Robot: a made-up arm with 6 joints.
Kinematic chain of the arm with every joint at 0, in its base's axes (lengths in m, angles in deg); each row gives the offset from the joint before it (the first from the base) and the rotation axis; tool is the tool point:
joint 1: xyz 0 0 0.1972 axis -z
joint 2: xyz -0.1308 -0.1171 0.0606 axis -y
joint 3: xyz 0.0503 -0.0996 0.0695 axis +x
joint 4: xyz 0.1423 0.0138 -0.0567 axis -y
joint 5: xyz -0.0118 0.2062 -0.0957 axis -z
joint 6: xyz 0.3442 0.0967 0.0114 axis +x
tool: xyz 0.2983 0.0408 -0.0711
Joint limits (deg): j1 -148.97..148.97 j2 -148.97..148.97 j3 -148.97..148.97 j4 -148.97..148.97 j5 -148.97..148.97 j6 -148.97..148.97
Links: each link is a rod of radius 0.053 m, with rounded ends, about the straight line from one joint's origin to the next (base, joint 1, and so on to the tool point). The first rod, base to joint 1, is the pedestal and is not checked.
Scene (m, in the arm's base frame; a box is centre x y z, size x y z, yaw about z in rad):
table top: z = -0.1
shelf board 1: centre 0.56 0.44 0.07 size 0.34 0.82 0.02 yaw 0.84
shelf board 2: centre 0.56 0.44 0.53 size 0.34 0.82 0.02 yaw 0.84
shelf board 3: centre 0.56 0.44 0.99 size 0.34 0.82 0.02 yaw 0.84
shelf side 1: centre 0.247 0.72 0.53 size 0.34 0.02 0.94 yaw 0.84
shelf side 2: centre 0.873 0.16 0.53 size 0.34 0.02 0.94 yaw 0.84
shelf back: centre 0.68 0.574 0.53 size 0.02 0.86 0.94 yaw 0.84
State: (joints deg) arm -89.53 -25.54 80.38 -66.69 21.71 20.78
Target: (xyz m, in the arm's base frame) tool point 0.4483 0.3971 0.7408
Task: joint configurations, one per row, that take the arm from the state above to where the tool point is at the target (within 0.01 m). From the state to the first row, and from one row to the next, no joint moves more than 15 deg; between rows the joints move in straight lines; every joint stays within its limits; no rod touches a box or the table.
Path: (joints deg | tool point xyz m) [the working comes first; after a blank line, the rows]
Joints at the target: -35.04 -31.71 129.60 -62.70 0.56 22.99
Straight joint move there: touches shelf side 1.

1: -76.76 -27.52 90.73 -70.29 22.55 20.41 | -0.4285 0.3169 0.3051
2: -63.98 -29.49 101.07 -73.90 23.38 20.04 | -0.3111 0.4102 0.4147
3: -51.21 -31.47 111.42 -77.50 24.22 19.67 | -0.1562 0.4567 0.5163
4: -38.43 -33.44 121.77 -81.11 25.06 19.30 | 0.0139 0.4410 0.6064
5: -25.66 -35.42 132.11 -84.71 25.90 18.93 | 0.1714 0.3589 0.6818
6: -12.89 -37.40 142.46 -88.32 26.73 18.55 | 0.2883 0.2185 0.7408
7: -23.96 -34.55 136.03 -75.51 13.65 20.77 | 0.3842 0.3046 0.7435
8: -35.04 -31.71 129.60 -62.70 0.56 22.99 | 0.4484 0.3971 0.7408

